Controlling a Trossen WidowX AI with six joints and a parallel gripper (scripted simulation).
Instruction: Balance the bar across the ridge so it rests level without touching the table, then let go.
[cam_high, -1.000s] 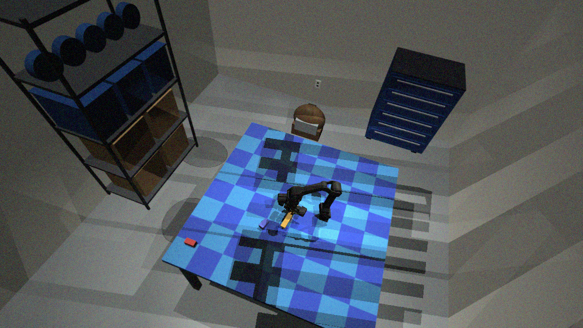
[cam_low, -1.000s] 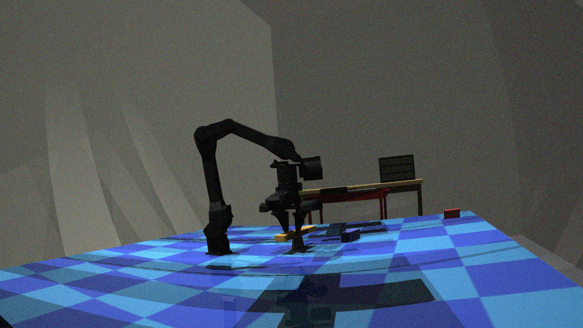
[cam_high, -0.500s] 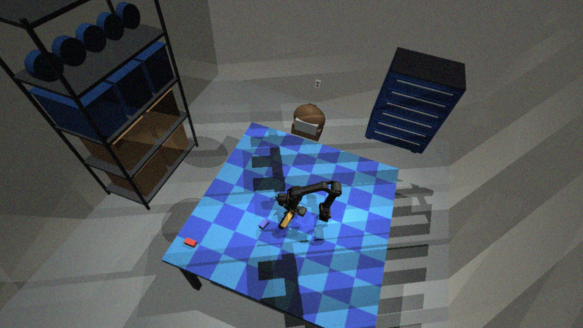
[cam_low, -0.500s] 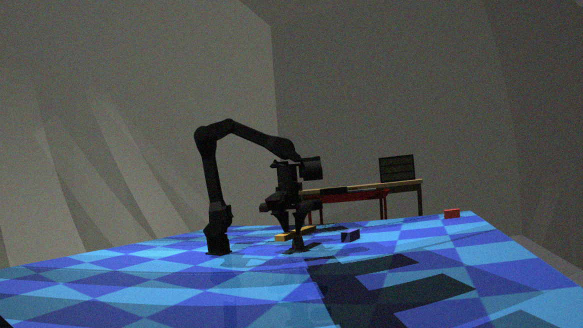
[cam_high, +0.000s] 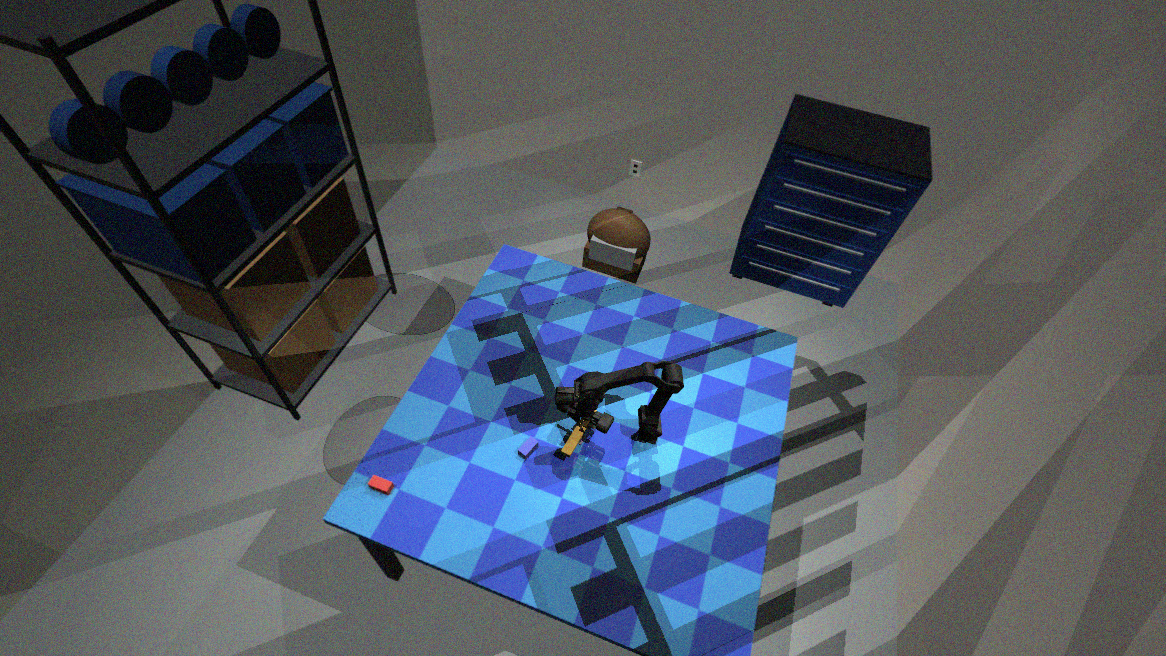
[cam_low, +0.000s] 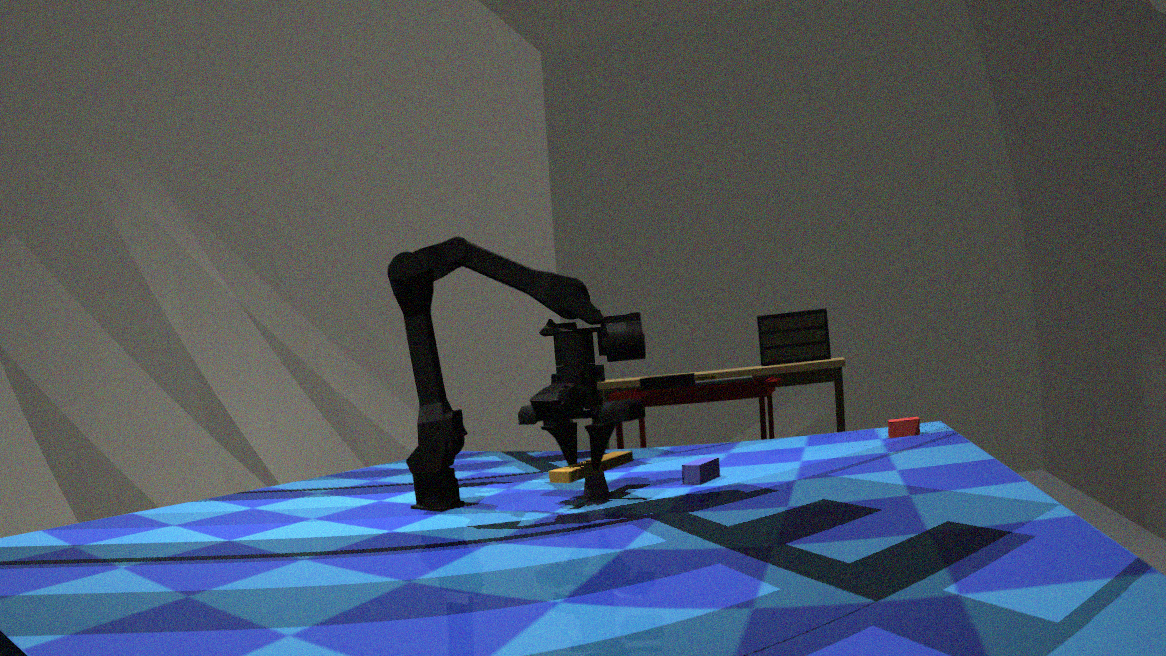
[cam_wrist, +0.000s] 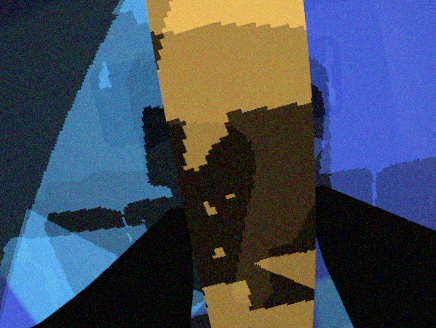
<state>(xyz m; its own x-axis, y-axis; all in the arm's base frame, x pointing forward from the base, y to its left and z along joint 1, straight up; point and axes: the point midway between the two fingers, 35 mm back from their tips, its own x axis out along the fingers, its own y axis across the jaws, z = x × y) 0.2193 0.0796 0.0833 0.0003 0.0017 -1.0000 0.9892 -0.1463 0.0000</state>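
The bar lies 30 mm to the left of my gripper tip. Also, from my gripper tip: purple block: 150 mm ahead, 130 mm to the left, 30 mm below; then red block: 520 mm ahead, 420 mm to the left, 30 mm below.
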